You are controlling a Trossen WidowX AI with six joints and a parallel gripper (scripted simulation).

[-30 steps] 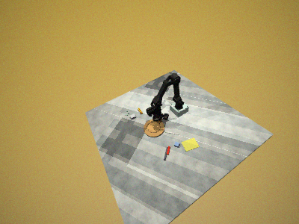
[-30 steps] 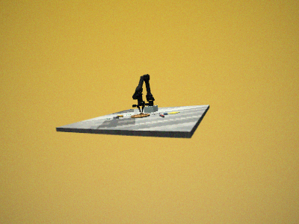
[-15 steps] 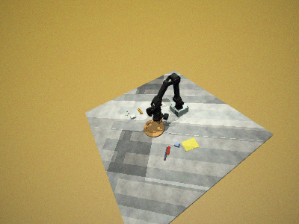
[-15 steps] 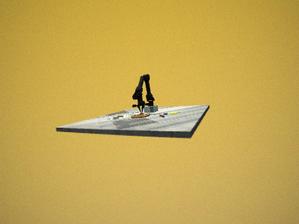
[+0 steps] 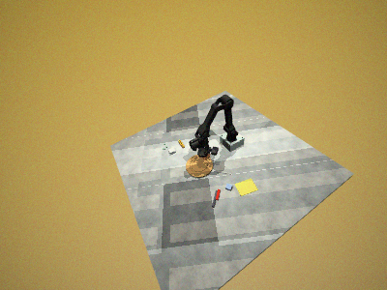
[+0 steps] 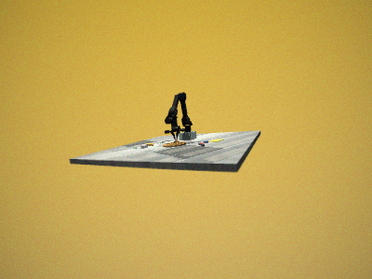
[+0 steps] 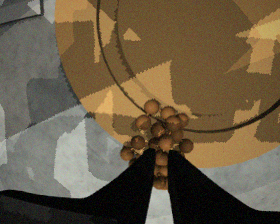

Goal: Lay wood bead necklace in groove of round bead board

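My gripper tip is 8 cm short of the round bead board, 4 cm to the right of it and 2 cm above it. The rest, counted from my gripper tip: thin grey stick (17 cm to the left, 5 cm behind, 2 cm below); then small blue block (29 cm to the left, 3 cm behind, 2 cm below); then grey piece (22 cm ahead, 19 cm to the right, 1 cm below).
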